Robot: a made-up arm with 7 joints. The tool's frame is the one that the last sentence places.
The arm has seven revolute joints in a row. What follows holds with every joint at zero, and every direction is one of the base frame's. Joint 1 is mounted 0.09 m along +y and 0.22 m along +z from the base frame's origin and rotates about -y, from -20.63 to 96.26 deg. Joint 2 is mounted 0.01 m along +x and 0.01 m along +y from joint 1 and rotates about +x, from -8.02 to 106.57 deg. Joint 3 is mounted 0.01 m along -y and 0.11 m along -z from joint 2 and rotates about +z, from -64.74 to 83.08 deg. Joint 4 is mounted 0.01 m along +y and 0.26 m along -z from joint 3 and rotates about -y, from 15.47 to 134.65 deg. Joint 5 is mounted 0.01 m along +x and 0.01 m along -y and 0.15 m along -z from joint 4 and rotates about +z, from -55 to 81.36 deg. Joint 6 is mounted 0.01 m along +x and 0.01 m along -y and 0.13 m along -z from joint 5 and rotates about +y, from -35.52 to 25.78 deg. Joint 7 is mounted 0.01 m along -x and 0.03 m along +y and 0.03 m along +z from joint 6 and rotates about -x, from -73.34 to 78.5 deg. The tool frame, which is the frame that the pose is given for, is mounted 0.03 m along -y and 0.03 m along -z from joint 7; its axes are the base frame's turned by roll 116.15, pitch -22.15 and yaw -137.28 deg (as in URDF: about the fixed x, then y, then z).
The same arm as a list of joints. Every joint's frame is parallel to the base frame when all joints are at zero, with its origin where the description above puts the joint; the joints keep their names.
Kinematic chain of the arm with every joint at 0, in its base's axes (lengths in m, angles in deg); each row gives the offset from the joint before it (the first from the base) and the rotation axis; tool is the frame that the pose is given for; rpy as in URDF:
joint 1: xyz 0.0000 0.0900 0.2200 axis -y
joint 2: xyz 0.0100 0.0100 0.0000 axis +x
joint 3: xyz 0.0000 -0.0100 -0.1100 axis +z
joint 4: xyz 0.0000 0.0100 -0.2600 axis -y
joint 5: xyz 0.0100 -0.0100 -0.1500 axis +z
joint 6: xyz 0.0100 -0.0100 -0.1300 axis +y
joint 7: xyz -0.0100 0.0300 0.0300 axis -x
tool: xyz 0.0000 -0.0300 -0.0300 rpy 116.15 -22.15 -137.28
Joint limits (deg, base to tool): -20.63..96.26 -8.02..106.57 -64.74..83.08 15.47..134.65 -55.00..81.36 -35.52..25.78 -73.34..78.50

